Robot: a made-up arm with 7 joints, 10 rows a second.
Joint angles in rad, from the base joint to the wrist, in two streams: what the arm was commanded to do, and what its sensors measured. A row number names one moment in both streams.
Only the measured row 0 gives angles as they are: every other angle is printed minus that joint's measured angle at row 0.
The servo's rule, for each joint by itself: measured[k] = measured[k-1] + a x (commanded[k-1-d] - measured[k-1]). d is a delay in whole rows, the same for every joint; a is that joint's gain. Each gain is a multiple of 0.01, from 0.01 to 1. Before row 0 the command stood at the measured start. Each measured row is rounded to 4 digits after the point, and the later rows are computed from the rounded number. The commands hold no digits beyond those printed.
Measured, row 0: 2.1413, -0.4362, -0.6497, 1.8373, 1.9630, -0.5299, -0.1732
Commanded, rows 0 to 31: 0.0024, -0.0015, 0.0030, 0.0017, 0.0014, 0.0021, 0.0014; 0.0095, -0.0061, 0.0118, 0.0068, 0.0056, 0.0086, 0.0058; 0.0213, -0.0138, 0.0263, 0.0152, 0.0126, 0.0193, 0.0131; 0.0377, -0.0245, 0.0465, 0.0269, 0.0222, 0.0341, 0.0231; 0.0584, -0.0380, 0.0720, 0.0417, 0.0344, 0.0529, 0.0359; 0.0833, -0.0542, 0.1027, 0.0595, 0.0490, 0.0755, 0.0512; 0.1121, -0.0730, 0.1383, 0.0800, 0.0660, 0.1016, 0.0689; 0.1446, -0.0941, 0.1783, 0.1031, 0.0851, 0.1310, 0.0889; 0.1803, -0.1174, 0.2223, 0.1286, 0.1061, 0.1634, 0.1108; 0.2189, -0.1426, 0.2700, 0.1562, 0.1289, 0.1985, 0.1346; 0.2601, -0.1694, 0.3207, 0.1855, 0.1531, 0.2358, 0.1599; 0.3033, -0.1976, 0.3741, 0.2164, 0.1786, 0.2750, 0.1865; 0.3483, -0.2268, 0.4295, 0.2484, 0.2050, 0.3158, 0.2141; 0.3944, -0.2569, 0.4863, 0.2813, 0.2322, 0.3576, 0.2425; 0.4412, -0.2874, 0.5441, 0.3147, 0.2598, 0.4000, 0.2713; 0.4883, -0.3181, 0.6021, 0.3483, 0.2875, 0.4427, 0.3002; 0.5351, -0.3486, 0.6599, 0.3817, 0.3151, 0.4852, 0.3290; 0.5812, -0.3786, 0.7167, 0.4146, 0.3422, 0.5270, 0.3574; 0.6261, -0.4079, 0.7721, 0.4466, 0.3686, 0.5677, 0.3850; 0.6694, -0.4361, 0.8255, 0.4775, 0.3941, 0.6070, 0.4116; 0.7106, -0.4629, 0.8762, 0.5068, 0.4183, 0.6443, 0.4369; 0.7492, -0.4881, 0.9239, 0.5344, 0.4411, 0.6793, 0.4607; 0.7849, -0.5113, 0.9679, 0.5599, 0.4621, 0.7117, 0.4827; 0.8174, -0.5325, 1.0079, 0.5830, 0.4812, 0.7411, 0.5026; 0.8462, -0.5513, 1.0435, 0.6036, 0.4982, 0.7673, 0.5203; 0.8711, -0.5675, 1.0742, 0.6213, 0.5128, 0.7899, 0.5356; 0.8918, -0.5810, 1.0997, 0.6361, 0.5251, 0.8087, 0.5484; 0.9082, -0.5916, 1.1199, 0.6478, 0.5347, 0.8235, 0.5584; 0.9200, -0.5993, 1.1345, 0.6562, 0.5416, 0.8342, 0.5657; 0.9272, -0.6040, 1.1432, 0.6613, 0.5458, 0.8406, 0.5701; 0.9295, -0.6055, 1.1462, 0.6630, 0.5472, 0.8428, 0.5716; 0.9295, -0.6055, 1.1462, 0.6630, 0.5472, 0.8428, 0.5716
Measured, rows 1 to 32: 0.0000, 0.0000, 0.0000, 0.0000, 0.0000, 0.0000, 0.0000; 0.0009, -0.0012, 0.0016, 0.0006, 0.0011, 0.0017, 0.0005; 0.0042, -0.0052, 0.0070, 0.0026, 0.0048, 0.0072, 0.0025; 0.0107, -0.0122, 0.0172, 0.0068, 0.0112, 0.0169, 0.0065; 0.0210, -0.0222, 0.0327, 0.0134, 0.0202, 0.0307, 0.0128; 0.0352, -0.0350, 0.0535, 0.0227, 0.0318, 0.0485, 0.0216; 0.0535, -0.0506, 0.0796, 0.0348, 0.0459, 0.0701, 0.0328; 0.0758, -0.0687, 0.1107, 0.0497, 0.0624, 0.0953, 0.0465; 0.1019, -0.0893, 0.1465, 0.0673, 0.0810, 0.1239, 0.0626; 0.1317, -0.1121, 0.1867, 0.0875, 0.1016, 0.1555, 0.0809; 0.1648, -0.1368, 0.2308, 0.1102, 0.1240, 0.1899, 0.1013; 0.2010, -0.1632, 0.2784, 0.1350, 0.1479, 0.2266, 0.1236; 0.2399, -0.1911, 0.3291, 0.1619, 0.1731, 0.2653, 0.1475; 0.2811, -0.2200, 0.3823, 0.1904, 0.1993, 0.3057, 0.1728; 0.3242, -0.2499, 0.4374, 0.2204, 0.2263, 0.3472, 0.1993; 0.3687, -0.2803, 0.4940, 0.2515, 0.2538, 0.3894, 0.2267; 0.4141, -0.3109, 0.5513, 0.2834, 0.2814, 0.4320, 0.2546; 0.4601, -0.3414, 0.6089, 0.3158, 0.3090, 0.4746, 0.2829; 0.5061, -0.3715, 0.6660, 0.3484, 0.3362, 0.5165, 0.3112; 0.5517, -0.4010, 0.7222, 0.3808, 0.3628, 0.5575, 0.3392; 0.5964, -0.4294, 0.7769, 0.4127, 0.3885, 0.5971, 0.3667; 0.6398, -0.4565, 0.8295, 0.4438, 0.4129, 0.6349, 0.3934; 0.6814, -0.4821, 0.8795, 0.4737, 0.4360, 0.6704, 0.4190; 0.7207, -0.5058, 0.9264, 0.5021, 0.4574, 0.7034, 0.4432; 0.7574, -0.5274, 0.9696, 0.5288, 0.4769, 0.7336, 0.4658; 0.7911, -0.5468, 1.0088, 0.5535, 0.4944, 0.7606, 0.4865; 0.8215, -0.5636, 1.0435, 0.5759, 0.5095, 0.7840, 0.5052; 0.8482, -0.5777, 1.0733, 0.5958, 0.5223, 0.8038, 0.5216; 0.8710, -0.5890, 1.0980, 0.6130, 0.5325, 0.8196, 0.5356; 0.8896, -0.5973, 1.1173, 0.6273, 0.5400, 0.8313, 0.5470; 0.9039, -0.6027, 1.1310, 0.6385, 0.5448, 0.8387, 0.5558; 0.9136, -0.6050, 1.1391, 0.6466, 0.5468, 0.8420, 0.5618
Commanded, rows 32 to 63: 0.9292, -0.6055, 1.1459, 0.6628, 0.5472, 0.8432, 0.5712; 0.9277, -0.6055, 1.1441, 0.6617, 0.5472, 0.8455, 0.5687; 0.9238, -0.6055, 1.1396, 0.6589, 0.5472, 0.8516, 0.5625; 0.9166, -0.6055, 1.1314, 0.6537, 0.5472, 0.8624, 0.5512; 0.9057, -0.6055, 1.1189, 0.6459, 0.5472, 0.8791, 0.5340; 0.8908, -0.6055, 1.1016, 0.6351, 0.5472, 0.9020, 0.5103; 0.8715, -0.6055, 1.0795, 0.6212, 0.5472, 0.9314, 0.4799; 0.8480, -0.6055, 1.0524, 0.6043, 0.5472, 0.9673, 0.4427; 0.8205, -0.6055, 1.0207, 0.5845, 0.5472, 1.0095, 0.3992; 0.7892, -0.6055, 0.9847, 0.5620, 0.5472, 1.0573, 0.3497; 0.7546, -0.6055, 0.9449, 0.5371, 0.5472, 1.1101, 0.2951; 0.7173, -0.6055, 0.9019, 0.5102, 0.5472, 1.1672, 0.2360; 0.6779, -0.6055, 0.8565, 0.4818, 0.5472, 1.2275, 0.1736; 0.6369, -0.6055, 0.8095, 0.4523, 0.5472, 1.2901, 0.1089; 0.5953, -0.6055, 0.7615, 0.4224, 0.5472, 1.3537, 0.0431; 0.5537, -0.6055, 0.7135, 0.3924, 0.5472, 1.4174, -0.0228; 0.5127, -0.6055, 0.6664, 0.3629, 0.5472, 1.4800, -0.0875; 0.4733, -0.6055, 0.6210, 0.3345, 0.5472, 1.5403, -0.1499; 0.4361, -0.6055, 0.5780, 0.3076, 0.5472, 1.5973, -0.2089; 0.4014, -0.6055, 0.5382, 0.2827, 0.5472, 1.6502, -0.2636; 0.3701, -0.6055, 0.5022, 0.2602, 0.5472, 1.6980, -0.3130; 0.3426, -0.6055, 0.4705, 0.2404, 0.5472, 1.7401, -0.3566; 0.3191, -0.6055, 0.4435, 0.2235, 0.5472, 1.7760, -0.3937; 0.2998, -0.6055, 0.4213, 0.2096, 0.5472, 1.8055, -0.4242; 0.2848, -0.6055, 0.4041, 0.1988, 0.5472, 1.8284, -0.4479; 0.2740, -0.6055, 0.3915, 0.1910, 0.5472, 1.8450, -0.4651; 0.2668, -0.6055, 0.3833, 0.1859, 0.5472, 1.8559, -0.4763; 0.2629, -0.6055, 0.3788, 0.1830, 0.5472, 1.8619, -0.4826; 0.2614, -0.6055, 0.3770, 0.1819, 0.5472, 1.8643, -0.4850; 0.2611, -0.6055, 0.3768, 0.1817, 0.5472, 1.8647, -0.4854; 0.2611, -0.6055, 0.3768, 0.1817, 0.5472, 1.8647, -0.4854; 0.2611, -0.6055, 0.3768, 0.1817, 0.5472, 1.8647, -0.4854
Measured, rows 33 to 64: 0.9196, -0.6054, 1.1429, 0.6520, 0.5471, 0.8426, 0.5655; 0.9232, -0.6055, 1.1445, 0.6556, 0.5472, 0.8431, 0.5677; 0.9249, -0.6055, 1.1443, 0.6576, 0.5472, 0.8450, 0.5681; 0.9245, -0.6055, 1.1418, 0.6580, 0.5472, 0.8503, 0.5660; 0.9215, -0.6055, 1.1363, 0.6566, 0.5472, 0.8600, 0.5604; 0.9155, -0.6055, 1.1271, 0.6531, 0.5472, 0.8753, 0.5504; 0.9061, -0.6055, 1.1136, 0.6472, 0.5472, 0.8967, 0.5352; 0.8930, -0.6055, 1.0955, 0.6386, 0.5472, 0.9245, 0.5142; 0.8759, -0.6055, 1.0727, 0.6273, 0.5472, 0.9587, 0.4870; 0.8548, -0.6055, 1.0451, 0.6132, 0.5472, 0.9993, 0.4536; 0.8299, -0.6055, 1.0131, 0.5963, 0.5472, 1.0457, 0.4141; 0.8013, -0.6055, 0.9770, 0.5768, 0.5472, 1.0972, 0.3689; 0.7694, -0.6055, 0.9372, 0.5548, 0.5472, 1.1532, 0.3184; 0.7346, -0.6055, 0.8944, 0.5307, 0.5472, 1.2126, 0.2634; 0.6975, -0.6055, 0.8494, 0.5048, 0.5472, 1.2746, 0.2047; 0.6587, -0.6055, 0.8028, 0.4776, 0.5472, 1.3379, 0.1433; 0.6188, -0.6055, 0.7555, 0.4495, 0.5472, 1.4015, 0.0802; 0.5785, -0.6055, 0.7083, 0.4209, 0.5472, 1.4643, 0.0165; 0.5385, -0.6055, 0.6620, 0.3924, 0.5472, 1.5251, -0.0467; 0.4996, -0.6055, 0.6175, 0.3644, 0.5472, 1.5829, -0.1083; 0.4623, -0.6055, 0.5755, 0.3374, 0.5472, 1.6367, -0.1673; 0.4273, -0.6055, 0.5367, 0.3119, 0.5472, 1.6857, -0.2227; 0.3951, -0.6055, 0.5016, 0.2883, 0.5472, 1.7292, -0.2736; 0.3662, -0.6055, 0.4708, 0.2669, 0.5472, 1.7666, -0.3192; 0.3410, -0.6055, 0.4446, 0.2480, 0.5472, 1.7977, -0.3591; 0.3196, -0.6055, 0.4231, 0.2318, 0.5472, 1.8223, -0.3928; 0.3023, -0.6055, 0.4064, 0.2183, 0.5472, 1.8405, -0.4203; 0.2888, -0.6055, 0.3942, 0.2076, 0.5472, 1.8528, -0.4416; 0.2790, -0.6055, 0.3860, 0.1995, 0.5472, 1.8601, -0.4572; 0.2723, -0.6055, 0.3812, 0.1937, 0.5472, 1.8635, -0.4678; 0.2680, -0.6055, 0.3789, 0.1897, 0.5472, 1.8645, -0.4745; 0.2654, -0.6055, 0.3778, 0.1871, 0.5472, 1.8647, -0.4786
